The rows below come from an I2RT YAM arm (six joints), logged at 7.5 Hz.
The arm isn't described. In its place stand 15 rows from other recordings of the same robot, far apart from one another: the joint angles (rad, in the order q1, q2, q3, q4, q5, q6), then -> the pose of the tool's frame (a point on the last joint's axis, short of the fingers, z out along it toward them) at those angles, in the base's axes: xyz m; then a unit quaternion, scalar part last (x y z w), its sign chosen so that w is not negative.
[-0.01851 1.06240 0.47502 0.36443 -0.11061 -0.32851] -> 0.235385 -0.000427 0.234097 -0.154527 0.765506 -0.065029 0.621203
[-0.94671 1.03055 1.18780 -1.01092 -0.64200 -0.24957] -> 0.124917 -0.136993 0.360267 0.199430 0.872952 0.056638 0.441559
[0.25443 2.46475 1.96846 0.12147 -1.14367 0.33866] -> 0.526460 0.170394 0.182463 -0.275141 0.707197 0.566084 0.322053
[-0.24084 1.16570 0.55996 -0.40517 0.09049 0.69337] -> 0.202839 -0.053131 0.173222 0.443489 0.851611 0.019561 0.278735
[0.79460 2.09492 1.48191 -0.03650 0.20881 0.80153] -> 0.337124 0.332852 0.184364 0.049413 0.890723 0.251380 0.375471
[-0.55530 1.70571 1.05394 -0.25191 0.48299 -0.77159] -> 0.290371 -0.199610 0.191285 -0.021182 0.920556 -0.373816 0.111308
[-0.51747 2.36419 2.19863 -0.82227 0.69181 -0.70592] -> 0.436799 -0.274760 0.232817 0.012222 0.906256 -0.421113 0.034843
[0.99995 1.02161 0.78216 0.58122 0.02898 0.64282] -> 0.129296 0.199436 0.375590 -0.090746 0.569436 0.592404 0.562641
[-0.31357 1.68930 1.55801 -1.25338 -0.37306 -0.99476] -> 0.310098 -0.086915 0.297759 -0.343077 0.916441 0.090962 0.184823
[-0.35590 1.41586 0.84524 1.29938 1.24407 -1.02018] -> 0.252185 -0.129715 0.349383 0.394441 0.487392 -0.654974 0.421752
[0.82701 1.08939 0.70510 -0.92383 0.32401 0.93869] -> 0.127076 0.121379 0.207219 0.075697 0.975702 -0.001685 0.205602
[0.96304 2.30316 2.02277 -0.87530 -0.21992 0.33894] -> 0.274802 0.408668 0.200161 -0.320128 0.918714 0.209538 0.097861
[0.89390 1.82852 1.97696 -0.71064 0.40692 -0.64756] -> 0.268418 0.311550 0.407484 -0.527311 0.683157 -0.117425 0.491376
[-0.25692 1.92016 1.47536 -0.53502 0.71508 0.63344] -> 0.394046 -0.127660 0.226528 0.477886 0.764929 -0.277835 0.330630
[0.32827 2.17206 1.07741 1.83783 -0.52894 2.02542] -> 0.384285 0.149863 0.211821 0.133008 0.436149 0.856410 0.242167
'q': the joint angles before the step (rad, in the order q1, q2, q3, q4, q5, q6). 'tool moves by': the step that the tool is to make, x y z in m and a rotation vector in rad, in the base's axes. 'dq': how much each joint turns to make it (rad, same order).
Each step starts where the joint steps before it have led.
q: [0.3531 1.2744 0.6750 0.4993 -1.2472 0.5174]
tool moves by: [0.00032 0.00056 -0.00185 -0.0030 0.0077 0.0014]
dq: [0.0016 0.0047 -0.0016 -0.0024 0.0002 -0.0004]
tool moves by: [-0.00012 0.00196 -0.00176 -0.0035 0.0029 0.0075]
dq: [0.0071 0.0056 0.0002 -0.0054 -0.0002 -0.0072]
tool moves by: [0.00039 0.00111 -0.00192 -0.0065 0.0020 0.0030]
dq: [0.0034 0.0051 0.0025 -0.0172 0.0011 -0.0165]
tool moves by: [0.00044 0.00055 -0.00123 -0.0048 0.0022 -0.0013]
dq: [0.0015 0.0033 0.0019 -0.0120 0.0033 -0.0101]
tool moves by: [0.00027 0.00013 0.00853 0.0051 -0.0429 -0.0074]
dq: [0.0005 -0.0129 0.0221 -0.0203 0.0094 -0.0287]
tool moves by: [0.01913 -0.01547 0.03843 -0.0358 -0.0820 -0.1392]
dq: [-0.0729 -0.0090 0.1732 -0.2398 0.0756 -0.1326]
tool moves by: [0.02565 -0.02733 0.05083 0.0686 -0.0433 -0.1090]
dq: [-0.1149 0.0413 0.1665 0.0621 -0.0116 0.1405]
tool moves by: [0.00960 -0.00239 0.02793 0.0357 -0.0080 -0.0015]
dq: [-0.0140 0.0363 0.1047 0.0276 -0.0112 0.0889]
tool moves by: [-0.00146 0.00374 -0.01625 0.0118 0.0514 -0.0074]
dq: [0.0141 -0.0047 -0.0666 0.0569 0.0232 0.0474]
